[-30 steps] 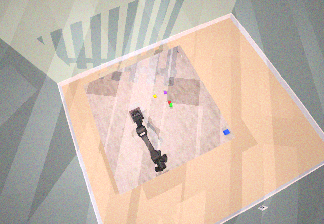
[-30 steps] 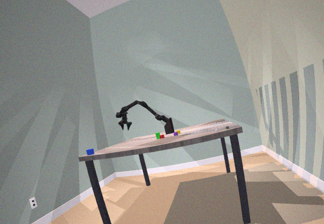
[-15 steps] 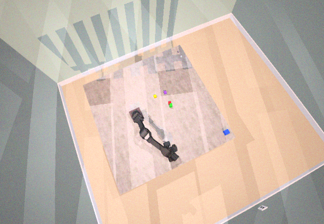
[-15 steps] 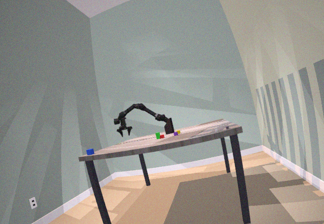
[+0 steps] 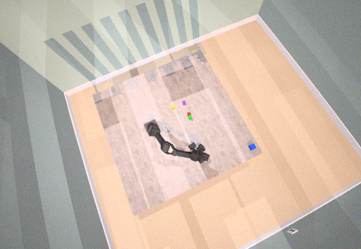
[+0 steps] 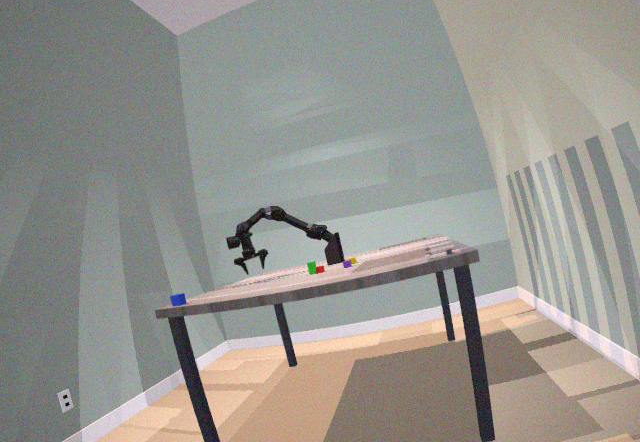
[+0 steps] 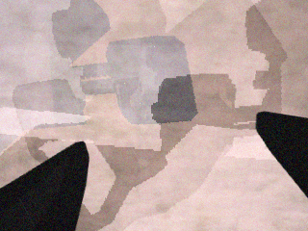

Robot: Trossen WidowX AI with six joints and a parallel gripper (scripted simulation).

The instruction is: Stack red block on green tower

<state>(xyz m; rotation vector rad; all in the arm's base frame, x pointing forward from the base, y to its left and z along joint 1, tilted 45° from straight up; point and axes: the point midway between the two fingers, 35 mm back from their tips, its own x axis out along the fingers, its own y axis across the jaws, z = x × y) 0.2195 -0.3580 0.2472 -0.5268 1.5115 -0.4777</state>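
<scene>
Now: gripper tip 150 mm short of the red block, 360 mm to the right of it and 40 mm above it. Round my gripper tip: purple block (180 mm ahead, 500 mm to the left, 40 mm below); then blue block (470 mm ahead, 230 mm to the right, 30 mm below); then yellow block (60 mm ahead, 520 mm to the left, 40 mm below).
</scene>
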